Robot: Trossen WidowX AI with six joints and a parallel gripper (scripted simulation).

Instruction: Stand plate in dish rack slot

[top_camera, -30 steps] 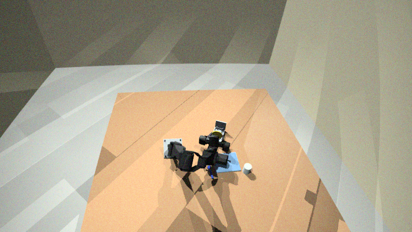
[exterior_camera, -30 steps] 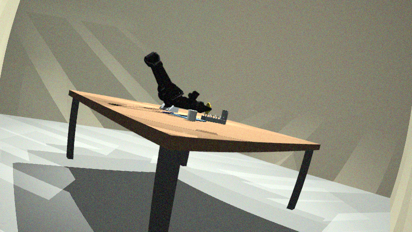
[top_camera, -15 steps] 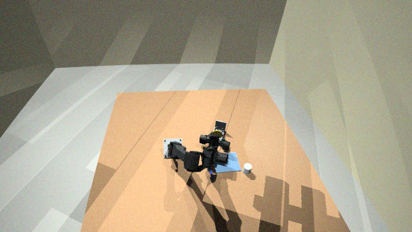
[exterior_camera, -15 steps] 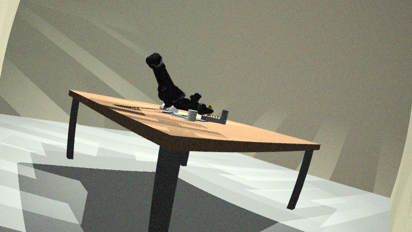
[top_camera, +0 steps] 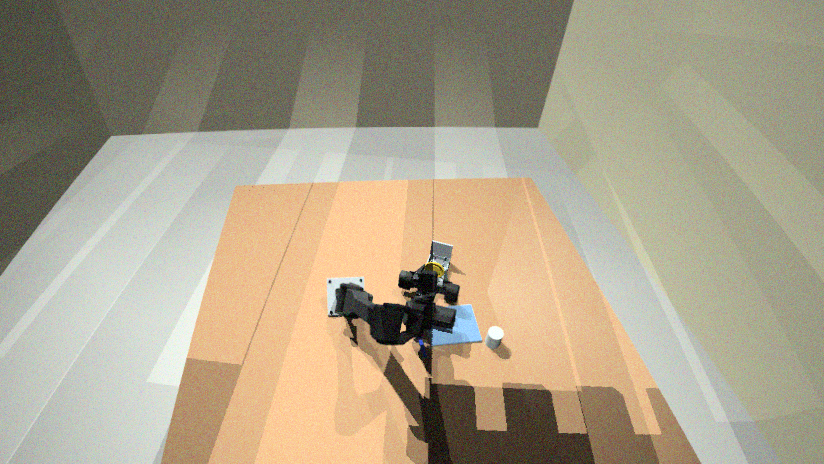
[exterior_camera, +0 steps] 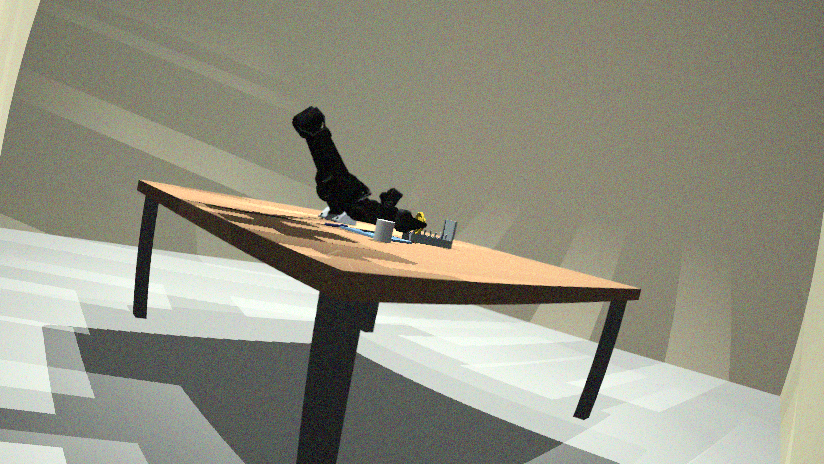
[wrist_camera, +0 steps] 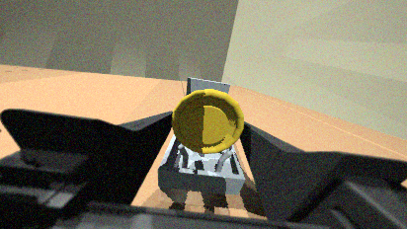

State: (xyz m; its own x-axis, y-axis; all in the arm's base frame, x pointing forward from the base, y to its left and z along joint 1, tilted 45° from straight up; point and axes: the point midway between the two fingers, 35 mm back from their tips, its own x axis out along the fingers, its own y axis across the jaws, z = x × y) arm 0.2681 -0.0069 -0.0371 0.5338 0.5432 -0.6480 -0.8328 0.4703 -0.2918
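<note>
Right now the yellow plate is 10 mm to the right of my gripper tip. Also, from my gripper tip: blue spoon: 220 mm to the right, 110 mm behind, 50 mm below; then light blue mat: 190 mm to the right, 50 mm below; then grey dish rack: 30 mm below, 20 mm to the left, 10 mm ahead.
</note>
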